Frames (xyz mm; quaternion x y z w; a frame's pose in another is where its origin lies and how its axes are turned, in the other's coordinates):
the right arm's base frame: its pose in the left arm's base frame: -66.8 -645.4 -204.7 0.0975 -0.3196 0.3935 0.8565
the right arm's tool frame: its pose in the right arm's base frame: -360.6 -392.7 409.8 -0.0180 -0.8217 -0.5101 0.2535
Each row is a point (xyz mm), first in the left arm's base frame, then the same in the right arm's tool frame.
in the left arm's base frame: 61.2 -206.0 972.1
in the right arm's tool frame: -1241.9 863.3 -240.6
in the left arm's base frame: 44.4 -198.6 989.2
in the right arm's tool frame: -1243.8 887.9 -236.3
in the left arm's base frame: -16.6 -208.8 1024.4
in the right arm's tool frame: -1213.5 950.7 -222.2
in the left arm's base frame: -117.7 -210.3 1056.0
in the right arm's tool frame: -1171.6 1036.2 -175.7
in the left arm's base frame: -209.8 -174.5 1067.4
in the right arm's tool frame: -1162.5 1106.1 -105.5
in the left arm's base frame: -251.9 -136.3 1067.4
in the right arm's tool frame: -1176.4 1137.2 -60.0
